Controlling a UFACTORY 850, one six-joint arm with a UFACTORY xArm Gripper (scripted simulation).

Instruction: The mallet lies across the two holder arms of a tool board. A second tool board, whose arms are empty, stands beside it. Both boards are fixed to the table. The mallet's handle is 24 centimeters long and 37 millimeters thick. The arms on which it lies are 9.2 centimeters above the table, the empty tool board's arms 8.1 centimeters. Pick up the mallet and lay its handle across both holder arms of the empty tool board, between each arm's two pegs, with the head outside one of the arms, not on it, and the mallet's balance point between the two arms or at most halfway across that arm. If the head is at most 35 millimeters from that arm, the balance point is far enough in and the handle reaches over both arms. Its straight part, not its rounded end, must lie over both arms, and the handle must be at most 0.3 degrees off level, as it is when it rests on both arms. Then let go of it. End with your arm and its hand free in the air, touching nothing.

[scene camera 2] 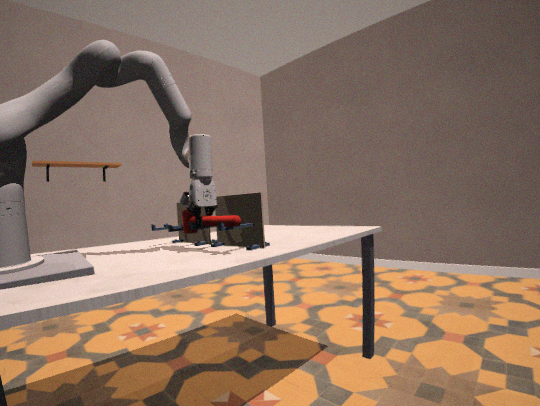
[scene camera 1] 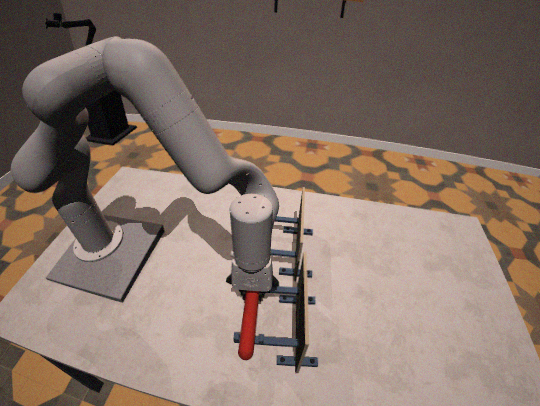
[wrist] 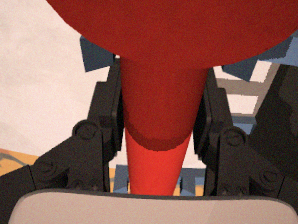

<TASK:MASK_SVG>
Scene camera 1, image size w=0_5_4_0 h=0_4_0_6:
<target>my gripper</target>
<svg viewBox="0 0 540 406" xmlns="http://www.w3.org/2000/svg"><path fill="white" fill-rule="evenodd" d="M233 257L231 274L226 278L226 283L238 289L241 296L243 296L243 300L245 300L246 290L259 291L259 301L262 302L262 297L265 296L266 291L279 286L279 281L273 276L271 257L265 267L254 271L240 268L235 263Z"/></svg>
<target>red mallet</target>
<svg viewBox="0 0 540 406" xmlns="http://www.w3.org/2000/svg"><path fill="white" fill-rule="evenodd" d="M259 291L246 290L238 355L242 360L249 360L254 354Z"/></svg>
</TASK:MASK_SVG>
